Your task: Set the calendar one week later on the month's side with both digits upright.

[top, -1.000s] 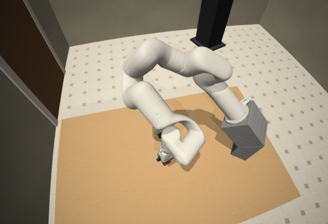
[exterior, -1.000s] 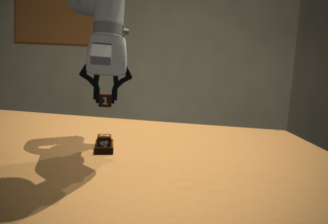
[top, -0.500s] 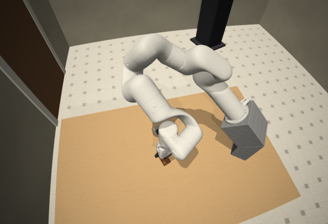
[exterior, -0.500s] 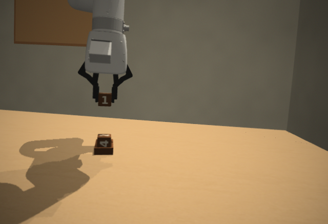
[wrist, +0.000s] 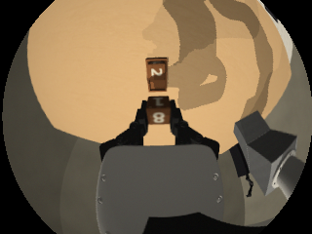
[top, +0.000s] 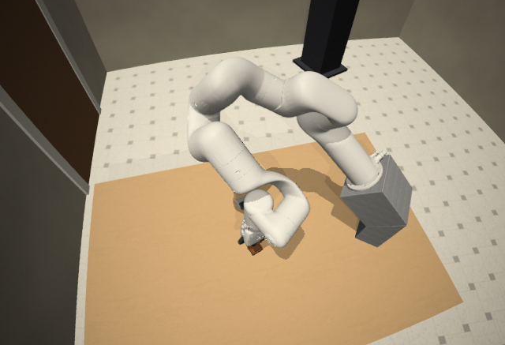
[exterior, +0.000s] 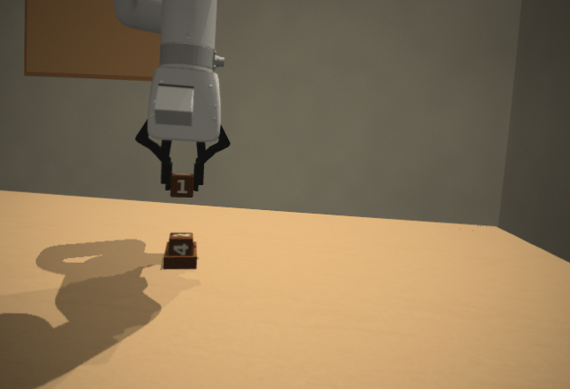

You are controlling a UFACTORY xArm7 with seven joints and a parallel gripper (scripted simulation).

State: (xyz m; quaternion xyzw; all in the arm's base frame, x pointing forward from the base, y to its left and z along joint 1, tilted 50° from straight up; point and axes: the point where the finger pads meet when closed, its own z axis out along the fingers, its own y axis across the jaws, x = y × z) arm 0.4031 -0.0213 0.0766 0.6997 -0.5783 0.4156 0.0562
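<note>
The brown tray is 110 mm below my hand and 20 mm to the right of it.
</note>
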